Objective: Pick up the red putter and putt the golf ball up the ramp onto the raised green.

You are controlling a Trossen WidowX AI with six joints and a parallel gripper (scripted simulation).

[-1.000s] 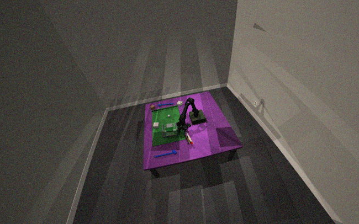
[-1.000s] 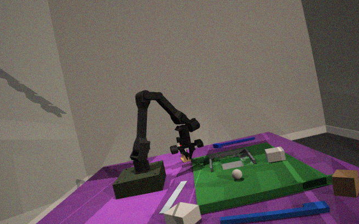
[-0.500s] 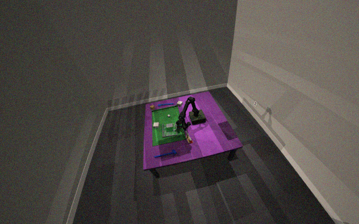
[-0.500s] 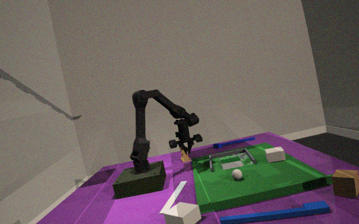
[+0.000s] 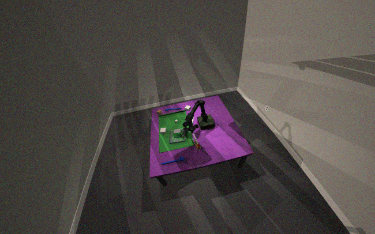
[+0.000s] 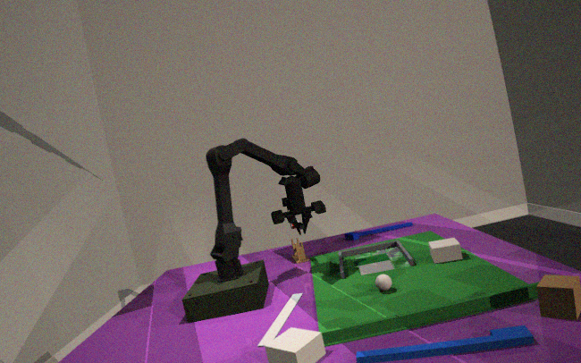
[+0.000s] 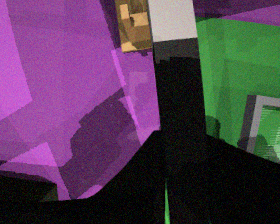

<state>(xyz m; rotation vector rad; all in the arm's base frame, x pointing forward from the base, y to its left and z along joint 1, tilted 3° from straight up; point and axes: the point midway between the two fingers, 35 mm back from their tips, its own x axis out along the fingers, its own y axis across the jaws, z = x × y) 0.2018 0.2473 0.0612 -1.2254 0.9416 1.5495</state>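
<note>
Right now my gripper tip is 20 mm past the white strip, 420 mm to the left of it and 120 mm above it. Also, from my gripper tip: stand (50 mm behind, 130 mm to the left, 90 mm below); then grey frame (220 mm ahead, 60 mm to the right, 110 mm below); then putter (40 mm behind, 110 mm to the left, 30 mm above).
</note>
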